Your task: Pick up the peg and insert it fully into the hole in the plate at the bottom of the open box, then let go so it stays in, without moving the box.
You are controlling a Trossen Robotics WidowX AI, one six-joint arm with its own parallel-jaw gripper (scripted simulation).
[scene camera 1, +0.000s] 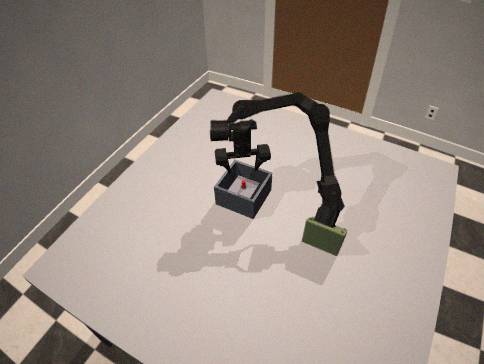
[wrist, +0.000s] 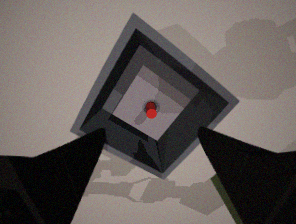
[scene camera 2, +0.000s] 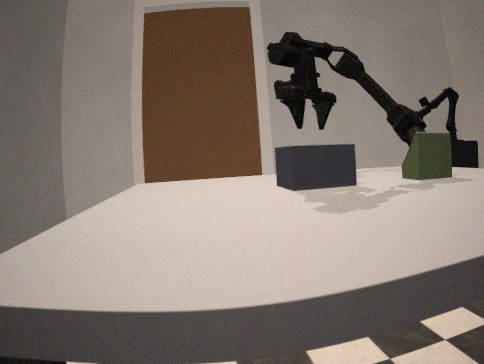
Labels:
My gripper shows in scene camera 1, in the wrist view (152,131) and in scene camera 2. A box shows in scene camera 1, in the wrist view (139,44) and in scene camera 2. The same spot on the box: (scene camera 2: 307,167) is (scene camera 1: 222,198). One and the same spot on my gripper: (scene camera 1: 241,150) is (scene camera 2: 313,78).

